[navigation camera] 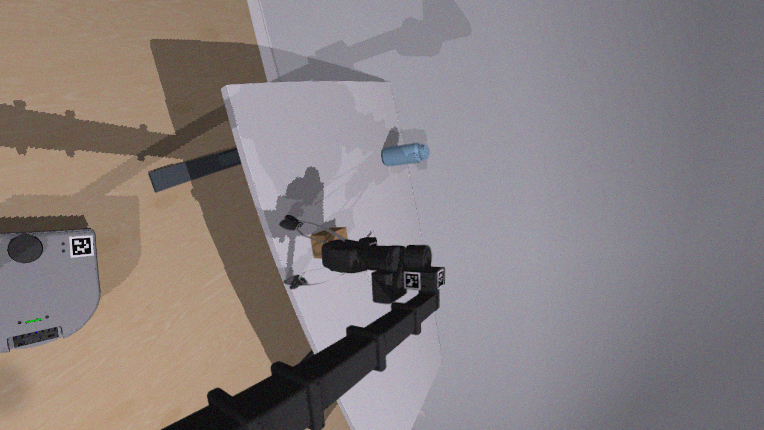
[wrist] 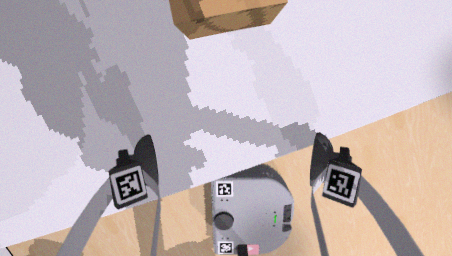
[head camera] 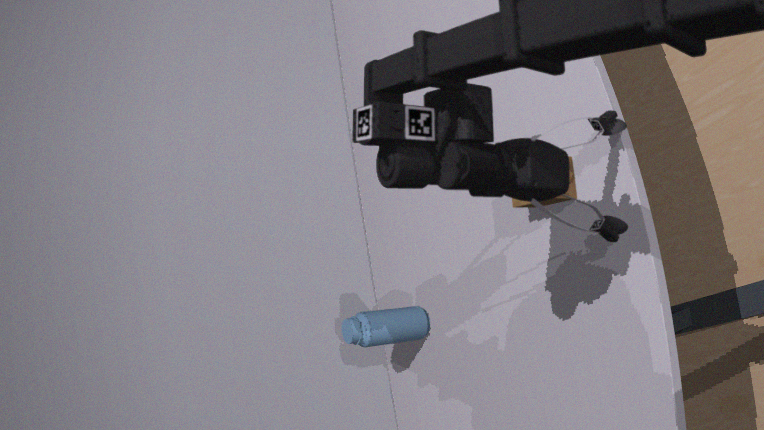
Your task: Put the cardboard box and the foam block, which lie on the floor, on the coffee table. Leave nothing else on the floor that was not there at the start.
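Frame: origin at the robot's base, x ahead, y left, z up, level; millimetres.
Seen in the pictures: gripper, fingertip midpoint: [navigation camera: 284, 252] [head camera: 622, 176]; robot's base at its link origin: [navigation camera: 26, 247].
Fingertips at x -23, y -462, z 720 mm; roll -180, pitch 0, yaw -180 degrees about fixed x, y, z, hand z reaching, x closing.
Note:
Offsets run from my fingertips to a thing's top centre. Level surfaces: height alone.
The brown cardboard box @(9 mm ahead, 137 mm right, 50 mm up) [head camera: 573, 184] [navigation camera: 319, 243] [wrist: 225, 20] rests on the white coffee table @(0 mm up) [head camera: 593, 341] [navigation camera: 342, 320] [wrist: 235, 75]. The wrist hides much of it in the head view, and it is cut off at the top of the wrist view. My gripper [head camera: 617, 176] [navigation camera: 291, 251] [wrist: 233, 152] is open and empty, its fingertips above the table near its robot-side edge. The box is not between the fingertips; it lies further in, partly under the gripper body. The foam block cannot be made out; the wrist and arm cover part of the table.
A blue bottle @(286 mm ahead, 494 mm right, 165 mm up) [head camera: 395, 325] [navigation camera: 400, 154] is at the table's far side, away from the gripper. A dark table leg [head camera: 711, 309] [navigation camera: 195, 173] juts out over the wooden floor @(720 mm down) [head camera: 732, 133] [navigation camera: 203, 320]. My grey base [navigation camera: 48, 283] [wrist: 252, 205] is on the floor beside the table.

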